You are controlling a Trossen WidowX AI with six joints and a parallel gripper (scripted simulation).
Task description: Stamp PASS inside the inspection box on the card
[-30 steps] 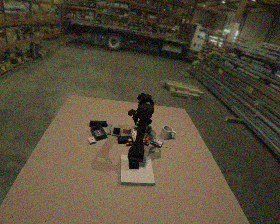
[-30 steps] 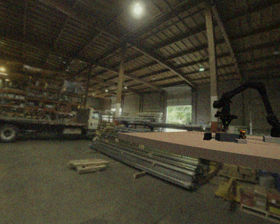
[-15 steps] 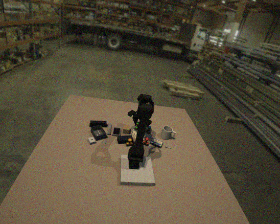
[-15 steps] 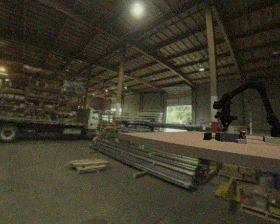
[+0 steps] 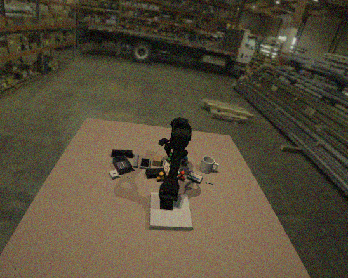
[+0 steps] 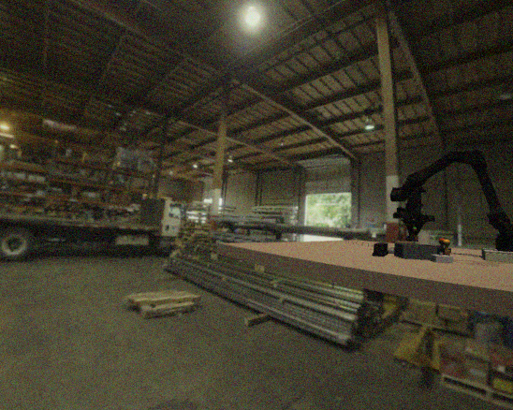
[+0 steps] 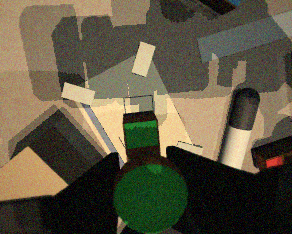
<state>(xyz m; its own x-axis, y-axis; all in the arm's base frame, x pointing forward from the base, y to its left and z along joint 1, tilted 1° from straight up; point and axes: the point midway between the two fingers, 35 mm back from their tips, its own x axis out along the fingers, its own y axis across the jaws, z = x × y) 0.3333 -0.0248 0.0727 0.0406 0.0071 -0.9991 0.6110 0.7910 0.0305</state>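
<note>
My gripper tip is 7 cm above the pale card. Round my gripper tip: tan box 8 cm to the left, 5 cm below, 2 cm ahead; white-and-black cylinder 7 cm behind, 6 cm below, 5 cm to the right; green-knobbed stamp right at my gripper tip.
</note>
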